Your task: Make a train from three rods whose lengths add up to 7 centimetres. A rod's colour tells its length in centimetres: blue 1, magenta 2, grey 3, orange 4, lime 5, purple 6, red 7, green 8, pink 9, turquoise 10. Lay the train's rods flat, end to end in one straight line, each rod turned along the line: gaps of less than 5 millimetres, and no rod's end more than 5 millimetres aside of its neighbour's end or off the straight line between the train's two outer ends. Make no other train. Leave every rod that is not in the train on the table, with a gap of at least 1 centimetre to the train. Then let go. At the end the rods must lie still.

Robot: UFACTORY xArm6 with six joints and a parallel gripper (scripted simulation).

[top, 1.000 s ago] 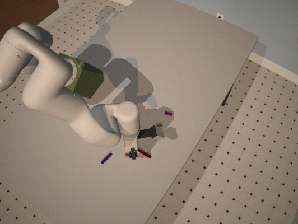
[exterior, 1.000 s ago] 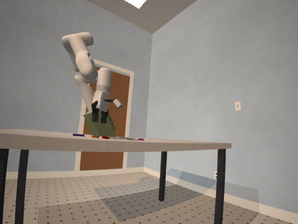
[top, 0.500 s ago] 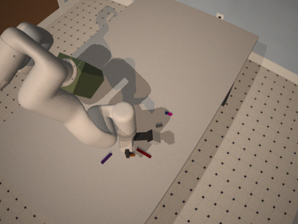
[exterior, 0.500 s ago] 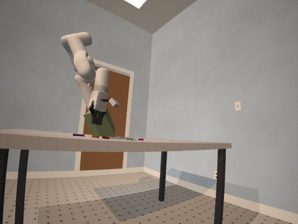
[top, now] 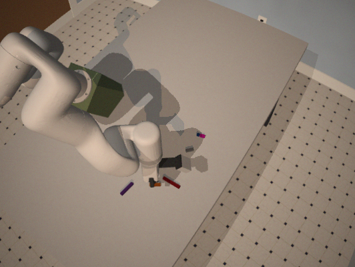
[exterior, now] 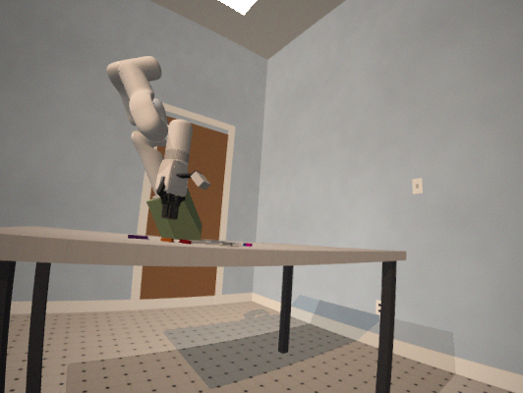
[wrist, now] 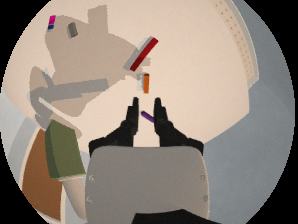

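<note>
My hand is 80 mm above the orange rod. From my hand the other things lie so: red rod: 80 mm below, 40 mm to the left, 40 mm ahead; then purple rod: 80 mm to the right, 80 mm below, 70 mm behind; then grey rod: 190 mm to the left, 80 mm below, 10 mm ahead.
</note>
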